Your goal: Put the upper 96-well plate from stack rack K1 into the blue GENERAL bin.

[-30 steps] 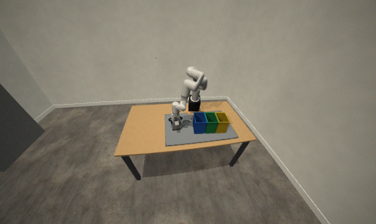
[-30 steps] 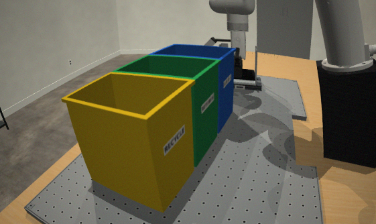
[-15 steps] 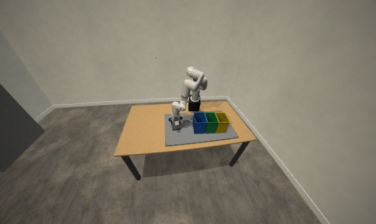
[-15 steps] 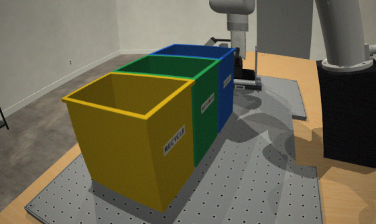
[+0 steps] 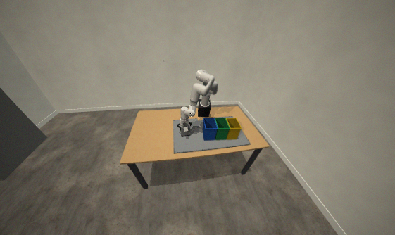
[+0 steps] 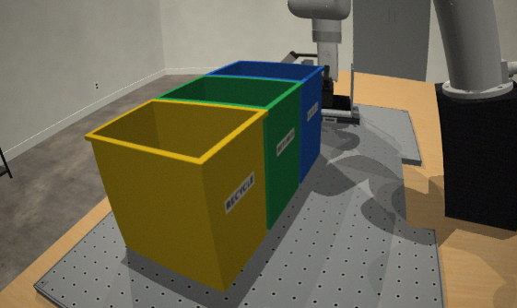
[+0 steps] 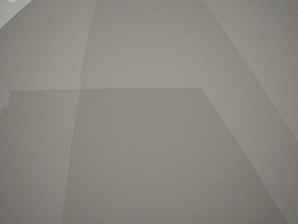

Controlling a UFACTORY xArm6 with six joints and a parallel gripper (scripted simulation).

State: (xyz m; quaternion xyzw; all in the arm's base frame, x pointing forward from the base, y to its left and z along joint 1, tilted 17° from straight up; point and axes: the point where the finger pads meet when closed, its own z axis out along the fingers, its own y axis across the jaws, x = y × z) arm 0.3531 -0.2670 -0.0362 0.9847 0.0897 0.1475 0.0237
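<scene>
The black 96-well plate is 1 cm below my hand. The rest, counted from my hand: blue bin 27 cm to the left, 5 cm ahead, 4 cm above; then pale plate 3 cm below; then green bin 40 cm to the left, 5 cm ahead, 4 cm above.
</scene>
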